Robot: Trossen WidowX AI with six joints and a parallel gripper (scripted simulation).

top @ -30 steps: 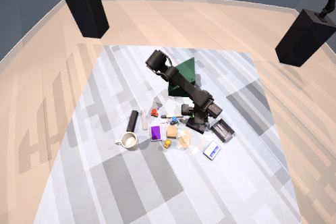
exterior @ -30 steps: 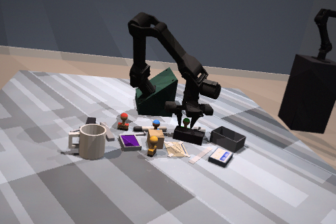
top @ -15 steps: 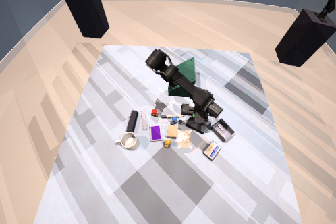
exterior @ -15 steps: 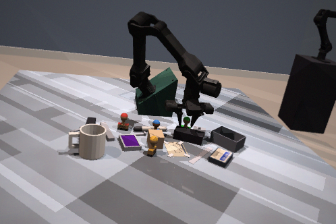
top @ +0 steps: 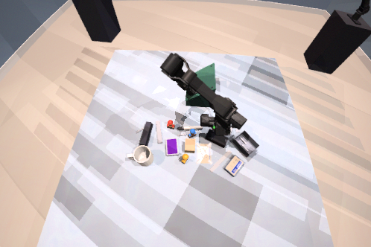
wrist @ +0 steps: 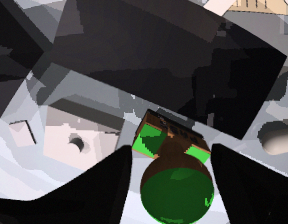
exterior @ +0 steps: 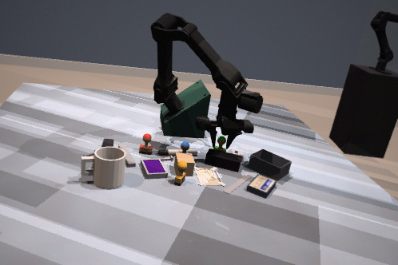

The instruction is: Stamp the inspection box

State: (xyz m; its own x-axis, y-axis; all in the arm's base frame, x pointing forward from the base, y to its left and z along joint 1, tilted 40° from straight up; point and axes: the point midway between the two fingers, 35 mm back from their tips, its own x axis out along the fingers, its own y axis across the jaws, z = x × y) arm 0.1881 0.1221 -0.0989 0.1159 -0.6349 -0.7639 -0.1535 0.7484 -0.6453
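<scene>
My gripper tip is 50 mm short of the black block, 10 mm to the right of it and 20 mm above it. Also, from my gripper tip: blue-knobbed stamp (50 mm ahead, 120 mm to the right, 20 mm below); white card (140 mm ahead, 40 mm to the right, 40 mm below); green-knobbed stamp (right at my gripper tip).
</scene>
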